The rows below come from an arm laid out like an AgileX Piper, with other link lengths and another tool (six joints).
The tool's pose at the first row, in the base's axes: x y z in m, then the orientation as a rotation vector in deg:
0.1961 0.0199 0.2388 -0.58 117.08 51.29
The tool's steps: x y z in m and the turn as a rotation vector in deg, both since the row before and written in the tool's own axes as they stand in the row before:
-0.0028 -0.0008 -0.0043 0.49 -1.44 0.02
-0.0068 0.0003 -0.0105 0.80 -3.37 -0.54
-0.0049 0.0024 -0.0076 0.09 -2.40 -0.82
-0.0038 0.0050 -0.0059 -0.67 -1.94 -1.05
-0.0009 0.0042 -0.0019 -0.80 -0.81 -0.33
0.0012 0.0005 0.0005 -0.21 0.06 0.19
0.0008 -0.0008 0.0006 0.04 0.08 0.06
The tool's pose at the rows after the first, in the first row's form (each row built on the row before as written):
0.1950 0.0159 0.2419 0.35 115.96 50.57
0.1912 0.0078 0.2506 1.72 113.09 48.87
0.1872 0.0037 0.2580 1.97 110.77 47.85
0.1828 0.0030 0.2654 1.35 108.53 47.48
0.1803 0.0049 0.2689 0.88 107.39 47.89
0.1800 0.0060 0.2681 0.90 107.38 48.23
0.1804 0.0060 0.2669 0.95 107.48 48.25

